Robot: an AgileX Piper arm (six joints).
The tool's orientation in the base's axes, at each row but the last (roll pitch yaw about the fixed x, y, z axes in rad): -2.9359 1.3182 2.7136; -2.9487 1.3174 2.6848; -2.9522 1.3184 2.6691; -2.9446 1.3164 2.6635
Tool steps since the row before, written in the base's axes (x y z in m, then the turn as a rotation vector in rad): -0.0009 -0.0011 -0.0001 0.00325 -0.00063 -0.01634; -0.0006 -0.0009 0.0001 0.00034 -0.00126 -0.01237; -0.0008 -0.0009 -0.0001 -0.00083 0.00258 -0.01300; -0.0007 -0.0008 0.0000 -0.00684 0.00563 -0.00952
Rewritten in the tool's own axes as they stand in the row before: 0.0002 -0.0014 0.0000 0.01502 0.00223 0.00689; -0.0001 -0.0011 0.0000 0.01176 -0.00021 0.00405; 0.0002 -0.0012 0.0000 0.01307 0.00215 0.00101; 0.0001 -0.0011 0.0000 0.01139 0.00064 -0.00624
